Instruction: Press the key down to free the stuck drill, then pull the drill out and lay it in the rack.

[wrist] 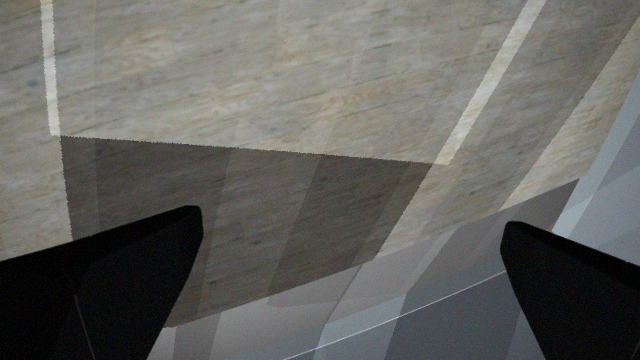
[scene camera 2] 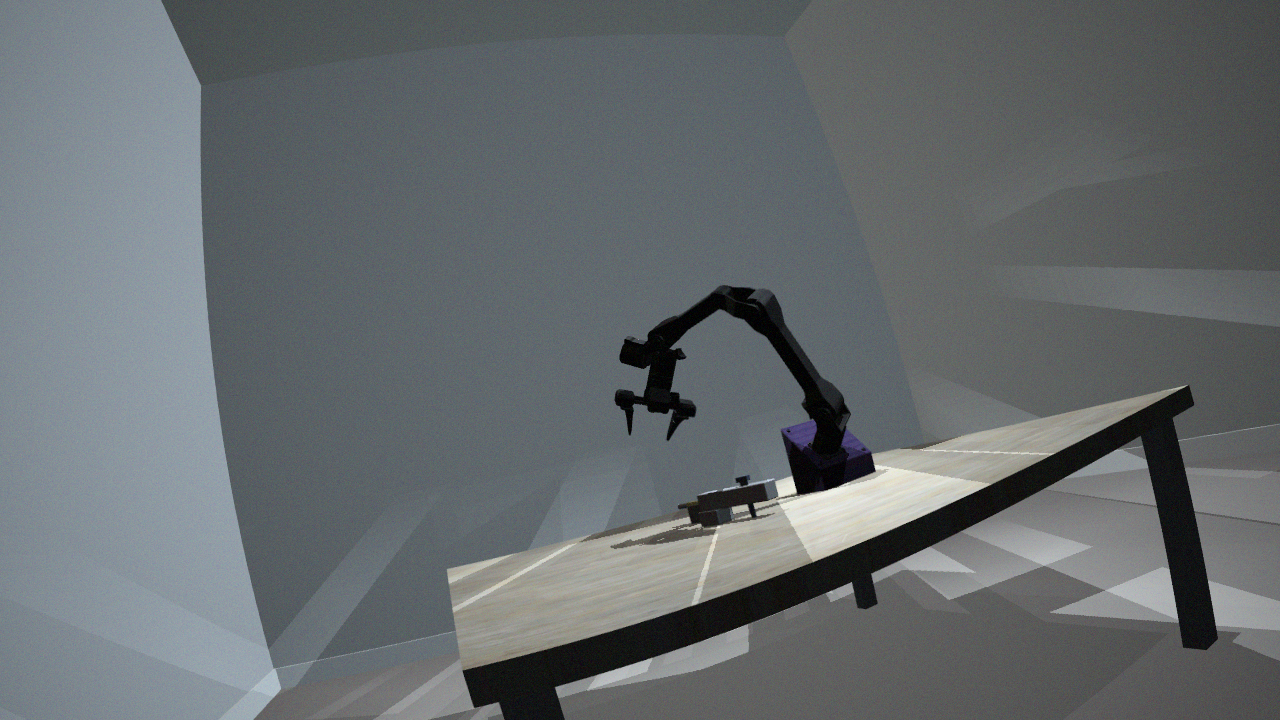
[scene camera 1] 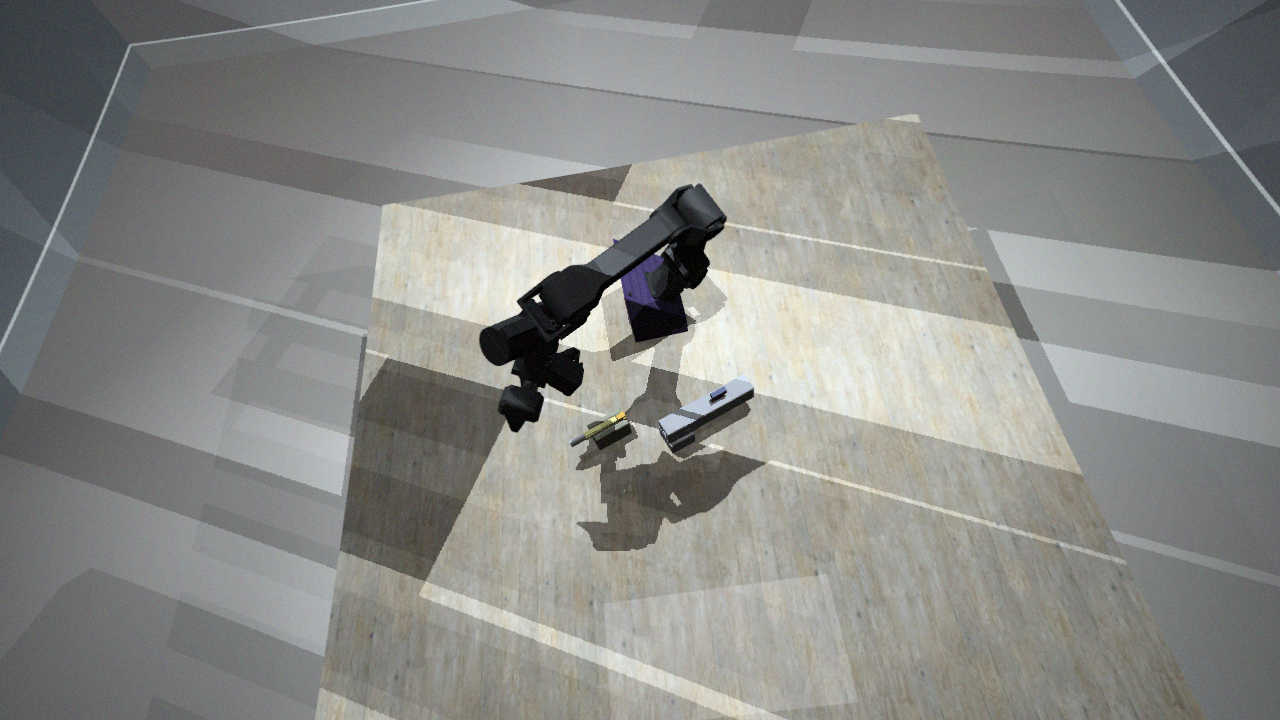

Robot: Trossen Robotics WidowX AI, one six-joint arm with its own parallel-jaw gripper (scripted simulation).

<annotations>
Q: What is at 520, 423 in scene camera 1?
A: The gripper.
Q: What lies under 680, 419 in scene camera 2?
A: The gripper.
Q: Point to a grey housing block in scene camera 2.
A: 715, 506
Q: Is the gripper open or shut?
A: Open.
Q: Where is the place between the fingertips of the gripper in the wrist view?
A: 353, 230
</annotations>
